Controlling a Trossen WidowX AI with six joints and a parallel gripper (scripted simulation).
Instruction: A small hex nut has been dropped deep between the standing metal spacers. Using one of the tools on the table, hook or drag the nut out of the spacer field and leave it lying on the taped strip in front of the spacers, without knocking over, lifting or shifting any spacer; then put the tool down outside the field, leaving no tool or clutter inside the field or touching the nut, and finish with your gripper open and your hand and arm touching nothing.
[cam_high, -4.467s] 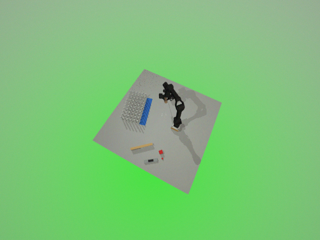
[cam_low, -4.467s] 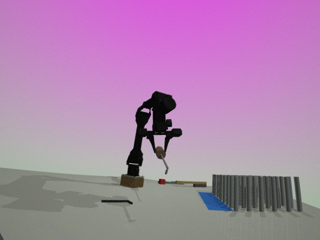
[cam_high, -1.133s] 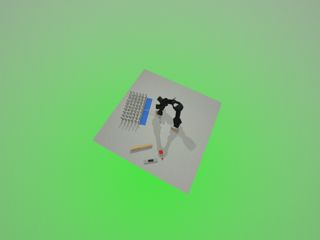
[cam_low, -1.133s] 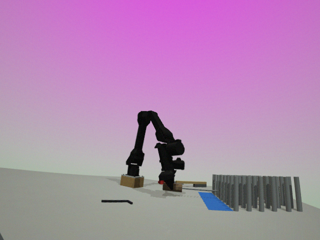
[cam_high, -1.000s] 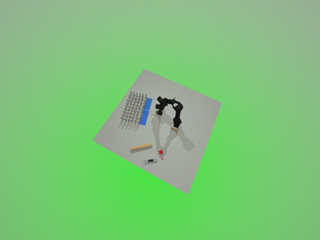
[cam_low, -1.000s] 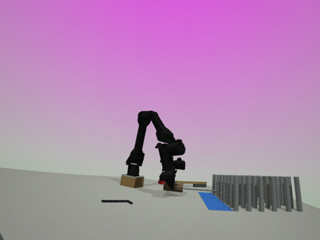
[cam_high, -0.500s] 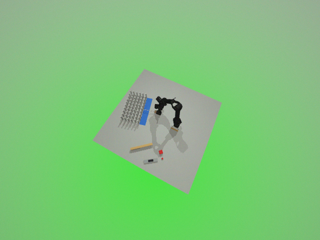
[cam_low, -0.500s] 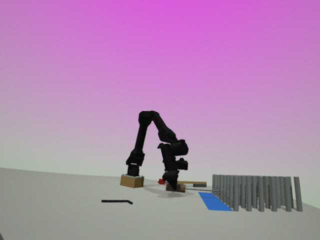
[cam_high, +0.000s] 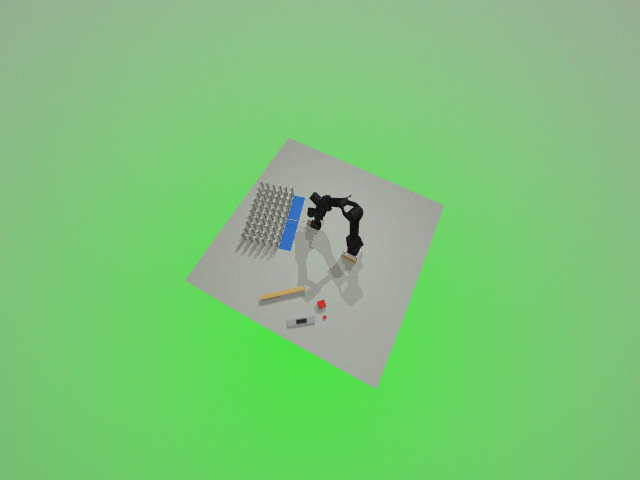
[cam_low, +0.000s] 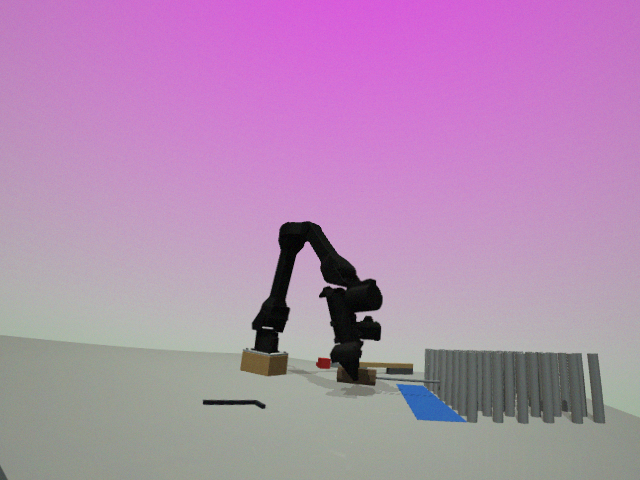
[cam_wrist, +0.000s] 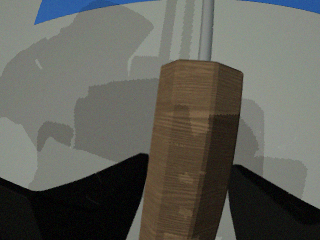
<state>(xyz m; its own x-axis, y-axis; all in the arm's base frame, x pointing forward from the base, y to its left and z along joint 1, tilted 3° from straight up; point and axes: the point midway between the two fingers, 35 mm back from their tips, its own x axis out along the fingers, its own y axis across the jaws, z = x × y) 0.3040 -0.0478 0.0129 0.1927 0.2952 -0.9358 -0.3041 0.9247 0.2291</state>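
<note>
Now: gripper tip 140 mm short of the blue taped strip, 50 mm to the right of it and 40 mm above it. The rest, counted from my gripper tip: wooden-handled hook tool 100 mm ahead, 30 mm to the left; then black bent bar 290 mm to the right, 70 mm behind, 30 mm below; then hex nut 290 mm ahead, 90 mm to the left, 30 mm below.
</note>
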